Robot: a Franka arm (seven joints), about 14 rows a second.
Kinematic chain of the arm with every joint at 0, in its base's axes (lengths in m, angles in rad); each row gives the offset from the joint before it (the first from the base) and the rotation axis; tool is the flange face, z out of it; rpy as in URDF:
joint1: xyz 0 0 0.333 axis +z
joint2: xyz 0 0 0 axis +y
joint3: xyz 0 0 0.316 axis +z
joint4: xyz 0.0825 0 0 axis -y
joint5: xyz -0.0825 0 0.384 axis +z
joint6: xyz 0 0 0 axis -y
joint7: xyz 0.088 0 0 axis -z
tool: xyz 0 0 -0.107 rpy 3.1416 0 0
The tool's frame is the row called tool.
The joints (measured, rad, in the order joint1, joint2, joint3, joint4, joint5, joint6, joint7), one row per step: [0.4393 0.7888 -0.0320 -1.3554 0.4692 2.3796 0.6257]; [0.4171 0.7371 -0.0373 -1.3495 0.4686 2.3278 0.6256]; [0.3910 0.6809 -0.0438 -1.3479 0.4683 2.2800 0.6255]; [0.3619 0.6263 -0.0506 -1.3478 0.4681 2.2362 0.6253]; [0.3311 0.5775 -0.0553 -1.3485 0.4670 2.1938 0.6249]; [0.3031 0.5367 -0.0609 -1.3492 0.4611 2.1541 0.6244]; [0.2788 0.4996 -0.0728 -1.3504 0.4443 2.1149 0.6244]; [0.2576 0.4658 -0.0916 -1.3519 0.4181 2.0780 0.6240]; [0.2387 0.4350 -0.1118 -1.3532 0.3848 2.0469 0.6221]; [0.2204 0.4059 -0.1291 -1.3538 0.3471 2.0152 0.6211]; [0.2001 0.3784 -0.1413 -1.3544 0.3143 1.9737 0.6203]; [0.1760 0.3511 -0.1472 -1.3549 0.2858 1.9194 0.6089]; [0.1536 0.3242 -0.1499 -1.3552 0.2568 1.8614 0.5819]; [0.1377 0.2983 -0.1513 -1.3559 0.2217 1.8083 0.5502]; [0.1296 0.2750 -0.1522 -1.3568 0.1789 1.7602 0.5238]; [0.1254 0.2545 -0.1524 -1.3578 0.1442 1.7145 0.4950]
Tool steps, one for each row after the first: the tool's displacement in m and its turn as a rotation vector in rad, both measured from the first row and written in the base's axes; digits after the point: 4 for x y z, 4 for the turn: [0.0061 -0.0156 0.0371 0.0128 -0.0065 -0.0066]; [0.0109 -0.0359 0.0758 0.0250 -0.0177 -0.0194]; [0.0141 -0.0596 0.1126 0.0356 -0.0302 -0.0367]; [0.0152 -0.0839 0.1445 0.0436 -0.0383 -0.0540]; [0.0148 -0.1070 0.1704 0.0438 -0.0430 -0.0686]; [0.0133 -0.1315 0.1928 0.0293 -0.0474 -0.0828]; [0.0113 -0.1583 0.2125 0.0016 -0.0528 -0.0992]; [0.0086 -0.1849 0.2304 -0.0339 -0.0615 -0.1155]; [0.0045 -0.2099 0.2471 -0.0728 -0.0670 -0.1304]; [-0.0016 -0.2329 0.2613 -0.1062 -0.0586 -0.1430]; [-0.0100 -0.2544 0.2737 -0.1359 -0.0387 -0.1425]; [-0.0198 -0.2728 0.2853 -0.1674 -0.0181 -0.1234]; [-0.0301 -0.2867 0.2963 -0.2043 -0.0013 -0.0946]; [-0.0402 -0.2961 0.3057 -0.2477 0.0157 -0.0651]; [-0.0497 -0.3021 0.3135 -0.2829 0.0340 -0.0315]
